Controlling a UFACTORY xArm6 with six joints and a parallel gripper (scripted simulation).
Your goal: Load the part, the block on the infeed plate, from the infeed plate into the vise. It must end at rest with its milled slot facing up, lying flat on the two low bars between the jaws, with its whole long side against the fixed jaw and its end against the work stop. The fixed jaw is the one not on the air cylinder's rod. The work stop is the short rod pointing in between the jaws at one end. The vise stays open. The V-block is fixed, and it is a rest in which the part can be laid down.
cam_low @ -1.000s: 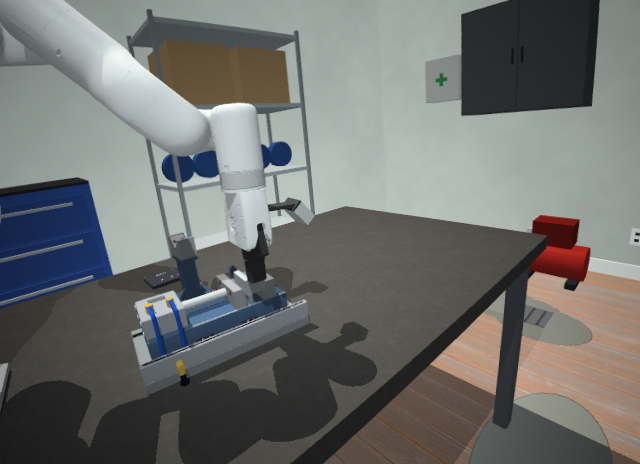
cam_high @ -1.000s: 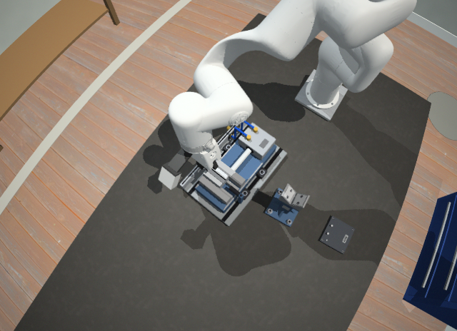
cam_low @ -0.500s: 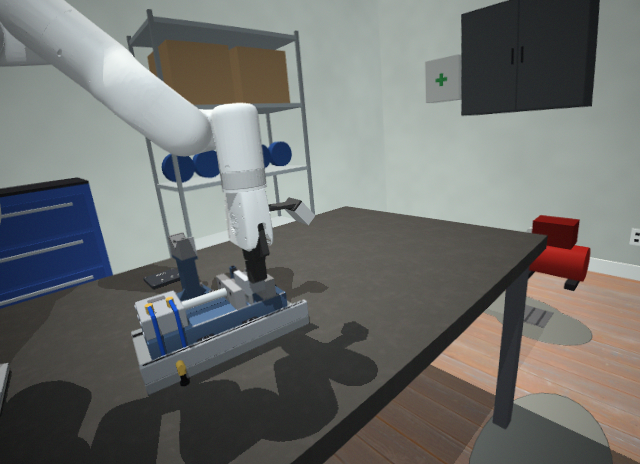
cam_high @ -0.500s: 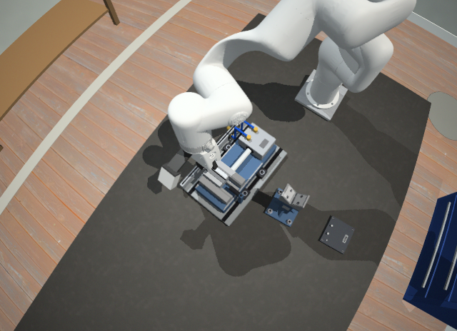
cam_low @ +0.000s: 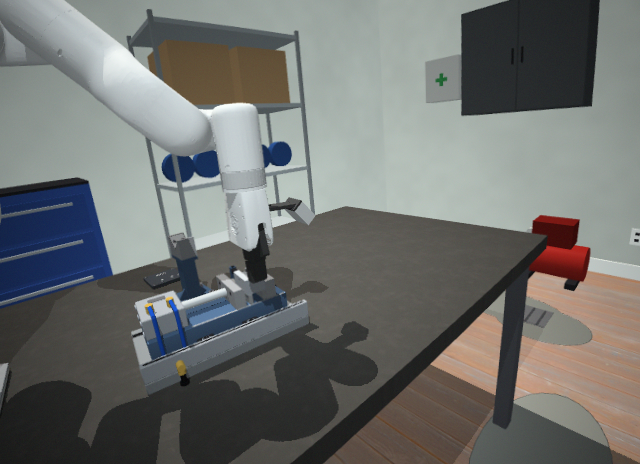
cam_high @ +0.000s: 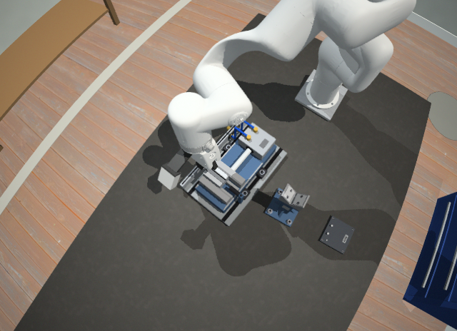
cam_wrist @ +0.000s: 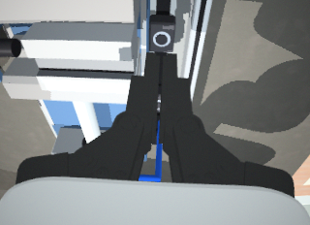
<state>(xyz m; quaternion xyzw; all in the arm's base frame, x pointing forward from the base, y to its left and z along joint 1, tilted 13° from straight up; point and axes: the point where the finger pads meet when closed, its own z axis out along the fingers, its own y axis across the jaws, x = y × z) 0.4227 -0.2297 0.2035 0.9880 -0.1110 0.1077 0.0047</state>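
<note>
Right now my hand is 10 mm short of the part, 40 mm to the right of it and 30 mm above it. From my hand the other things lie so: moving jaw: 20 mm behind, 70 mm to the left, 50 mm below; then fixed jaw: 40 mm ahead, 60 mm to the left, 50 mm below; then work stop: 20 mm ahead, 110 mm to the left, 40 mm below.
</note>
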